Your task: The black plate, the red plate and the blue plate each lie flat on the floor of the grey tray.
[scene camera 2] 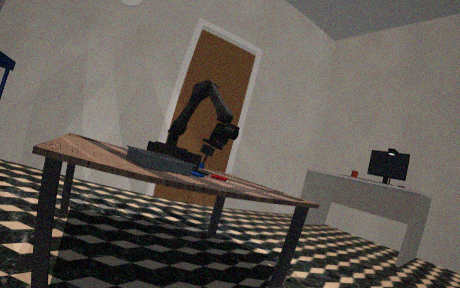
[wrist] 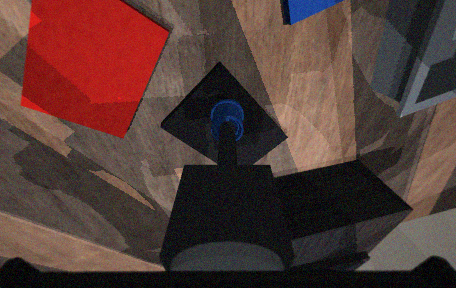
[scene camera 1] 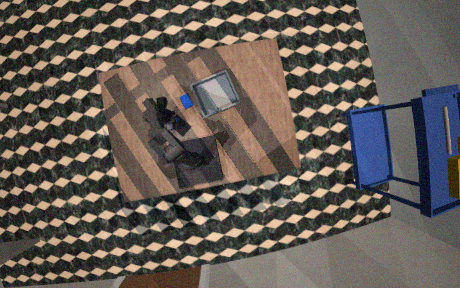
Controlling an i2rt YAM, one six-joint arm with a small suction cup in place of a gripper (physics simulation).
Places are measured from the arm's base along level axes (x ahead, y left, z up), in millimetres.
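Pixels of known places: hand, tool point: [scene camera 2: 200, 168] [wrist: 227, 114] [scene camera 1: 177, 119]; arm's base, link origin: [scene camera 2: 170, 146] [wrist: 306, 270] [scene camera 1: 199, 160].
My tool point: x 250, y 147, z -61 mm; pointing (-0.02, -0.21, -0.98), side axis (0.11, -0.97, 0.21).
Ahead of a thing's pixels: the offset from my tool point to its top centre.
The black plate {dx -34, dy -13, dz -20 mm} [wrist: 261, 134] [scene camera 1: 182, 127] lies flat on the wooden table, outside the grey tray {dx +160, dy -240, dz +21 mm} [scene camera 1: 197, 99] [scene camera 2: 157, 161]. My suction cup [wrist: 227, 114] [scene camera 2: 201, 165] [scene camera 1: 177, 119] hangs a little above the black plate's middle, free of it and holding nothing. The red plate {dx +27, dy +103, dz -19 mm} [wrist: 115, 66] [scene camera 2: 219, 177] lies flat on the table to the left in the wrist view; the arm hides it in the overhead view. The blue plate {dx +121, dy -55, dz -20 mm} [wrist: 310, 8] [scene camera 1: 186, 101] [scene camera 2: 197, 174] lies on the table just beside the tray's wall. The tray floor holds no plates.
The arm's base stands on a dark mat [scene camera 1: 209, 168] near the table's front edge. A blue cabinet [scene camera 1: 361, 146] stands off the table to the right. A grey counter [scene camera 2: 337, 191] with a small red cup [scene camera 2: 354, 174] stands across the room.
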